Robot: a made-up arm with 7 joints.
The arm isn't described. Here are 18 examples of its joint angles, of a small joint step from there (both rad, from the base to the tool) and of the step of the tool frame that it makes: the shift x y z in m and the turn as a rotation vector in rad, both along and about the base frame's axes.
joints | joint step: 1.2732 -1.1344 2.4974 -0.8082 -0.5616 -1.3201 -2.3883 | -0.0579 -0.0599 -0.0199 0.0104 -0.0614 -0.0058 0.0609
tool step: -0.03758 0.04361 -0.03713 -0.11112 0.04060 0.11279
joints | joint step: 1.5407 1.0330 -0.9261 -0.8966 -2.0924 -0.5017 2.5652 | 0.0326 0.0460 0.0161 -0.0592 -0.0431 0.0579 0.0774
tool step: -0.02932 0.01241 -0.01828 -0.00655 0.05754 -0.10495
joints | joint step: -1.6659 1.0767 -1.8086 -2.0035 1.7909 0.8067 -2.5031 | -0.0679 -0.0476 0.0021 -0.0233 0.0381 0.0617 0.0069
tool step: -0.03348 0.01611 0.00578 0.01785 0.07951 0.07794
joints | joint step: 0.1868 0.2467 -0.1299 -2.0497 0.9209 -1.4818 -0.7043 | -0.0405 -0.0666 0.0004 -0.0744 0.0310 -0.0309 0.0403
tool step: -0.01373 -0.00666 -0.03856 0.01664 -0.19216 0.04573
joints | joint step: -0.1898 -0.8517 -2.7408 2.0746 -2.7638 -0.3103 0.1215 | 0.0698 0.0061 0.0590 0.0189 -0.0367 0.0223 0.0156
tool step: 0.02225 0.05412 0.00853 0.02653 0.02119 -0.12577
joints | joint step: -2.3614 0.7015 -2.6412 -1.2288 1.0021 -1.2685 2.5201 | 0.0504 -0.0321 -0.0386 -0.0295 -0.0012 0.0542 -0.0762
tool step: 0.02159 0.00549 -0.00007 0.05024 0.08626 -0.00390
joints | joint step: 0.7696 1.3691 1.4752 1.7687 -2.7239 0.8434 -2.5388 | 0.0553 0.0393 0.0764 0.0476 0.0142 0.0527 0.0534
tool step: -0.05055 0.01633 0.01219 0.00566 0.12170 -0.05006
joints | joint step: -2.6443 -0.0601 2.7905 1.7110 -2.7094 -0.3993 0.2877 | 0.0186 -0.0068 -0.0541 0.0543 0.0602 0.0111 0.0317
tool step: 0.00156 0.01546 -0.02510 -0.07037 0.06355 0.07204
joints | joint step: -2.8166 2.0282 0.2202 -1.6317 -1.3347 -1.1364 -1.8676 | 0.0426 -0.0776 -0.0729 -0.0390 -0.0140 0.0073 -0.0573
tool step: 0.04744 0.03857 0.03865 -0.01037 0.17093 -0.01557
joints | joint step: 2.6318 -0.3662 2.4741 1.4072 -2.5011 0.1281 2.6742 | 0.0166 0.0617 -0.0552 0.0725 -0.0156 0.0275 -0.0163
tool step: -0.04681 -0.00658 0.00649 0.01500 0.00448 0.05980
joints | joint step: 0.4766 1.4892 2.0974 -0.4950 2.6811 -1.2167 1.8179 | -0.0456 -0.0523 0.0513 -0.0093 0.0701 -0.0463 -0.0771
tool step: 0.00964 0.03554 0.04703 -0.11984 -0.09624 0.01779
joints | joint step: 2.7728 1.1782 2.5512 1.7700 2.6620 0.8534 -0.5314 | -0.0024 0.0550 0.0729 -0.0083 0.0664 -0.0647 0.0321
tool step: -0.02005 -0.03366 -0.00292 0.02566 -0.04215 -0.11249
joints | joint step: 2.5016 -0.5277 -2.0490 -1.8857 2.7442 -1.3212 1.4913 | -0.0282 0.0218 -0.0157 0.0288 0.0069 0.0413 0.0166
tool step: -0.02176 -0.01117 0.01456 0.02513 -0.02902 0.05000
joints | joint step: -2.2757 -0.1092 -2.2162 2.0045 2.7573 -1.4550 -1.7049 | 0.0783 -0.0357 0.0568 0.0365 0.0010 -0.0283 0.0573
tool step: -0.03032 0.01260 -0.01240 0.06165 -0.01044 -0.08089
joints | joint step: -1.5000 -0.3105 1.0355 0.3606 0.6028 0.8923 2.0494 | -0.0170 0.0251 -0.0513 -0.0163 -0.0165 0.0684 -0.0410
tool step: 0.00168 0.03241 0.00270 0.02950 0.03477 0.09858
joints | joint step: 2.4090 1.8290 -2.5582 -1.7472 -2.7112 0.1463 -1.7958 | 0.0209 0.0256 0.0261 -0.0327 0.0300 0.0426 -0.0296
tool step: 0.01614 0.03529 0.01039 0.09845 -0.02734 -0.04119
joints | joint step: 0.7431 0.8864 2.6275 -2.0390 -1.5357 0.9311 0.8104 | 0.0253 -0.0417 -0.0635 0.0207 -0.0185 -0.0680 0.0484
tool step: 0.02428 0.00987 0.02313 0.06374 -0.08146 0.05321
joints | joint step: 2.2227 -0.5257 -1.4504 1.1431 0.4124 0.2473 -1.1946 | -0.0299 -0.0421 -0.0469 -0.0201 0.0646 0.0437 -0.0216
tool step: 0.02190 0.05071 -0.02080 -0.04407 0.05778 0.02532
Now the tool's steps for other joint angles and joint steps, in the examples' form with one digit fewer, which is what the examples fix.
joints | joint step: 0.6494 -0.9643 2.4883 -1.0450 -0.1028 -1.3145 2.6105 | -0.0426 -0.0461 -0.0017 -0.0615 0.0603 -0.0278 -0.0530
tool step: -0.0208 -0.0048 -0.0229 0.0214 0.0048 -0.0522
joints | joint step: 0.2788 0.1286 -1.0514 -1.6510 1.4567 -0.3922 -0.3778 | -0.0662 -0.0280 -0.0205 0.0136 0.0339 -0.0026 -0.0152
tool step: 0.0166 -0.0272 0.0009 -0.0049 0.0000 0.0857
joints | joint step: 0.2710 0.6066 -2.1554 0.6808 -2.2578 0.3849 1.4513 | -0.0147 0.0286 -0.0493 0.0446 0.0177 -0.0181 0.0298
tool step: 0.0005 0.0148 -0.0098 -0.0264 -0.0027 0.0338
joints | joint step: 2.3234 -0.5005 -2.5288 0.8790 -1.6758 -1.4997 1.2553 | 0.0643 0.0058 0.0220 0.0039 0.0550 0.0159 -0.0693
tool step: 0.0097 -0.0404 0.0113 -0.0384 -0.0856 -0.0683
